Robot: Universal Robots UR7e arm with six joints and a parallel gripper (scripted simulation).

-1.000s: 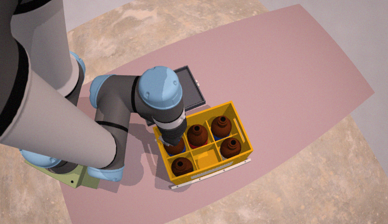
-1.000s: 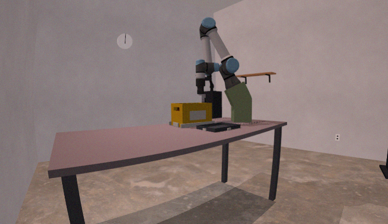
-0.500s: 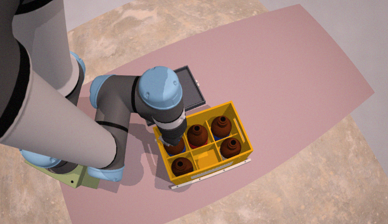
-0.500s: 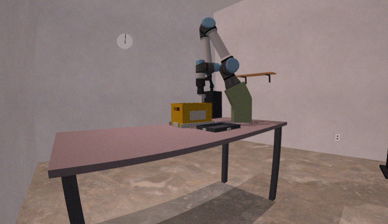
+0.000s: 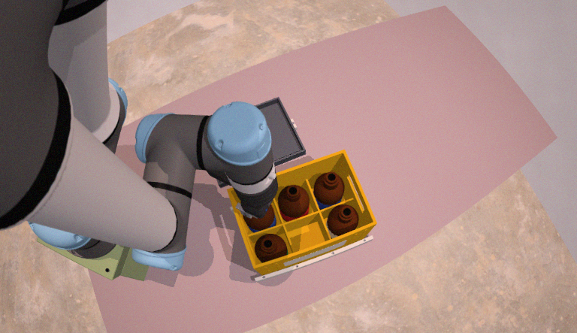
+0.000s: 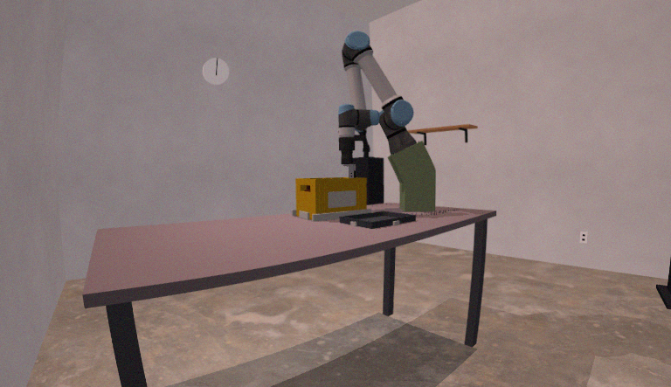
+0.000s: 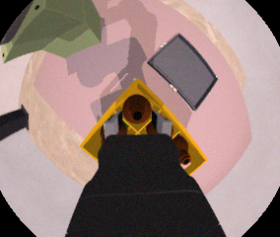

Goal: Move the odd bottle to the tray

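My hand is 80 mm short of the crate, 60 mm to the left of it and 110 mm above it. The rest, counted from my hand: glass bottle (160 mm ahead, 120 mm to the right, 100 mm below); then dark tray (90 mm ahead, 220 mm to the left, 180 mm below).
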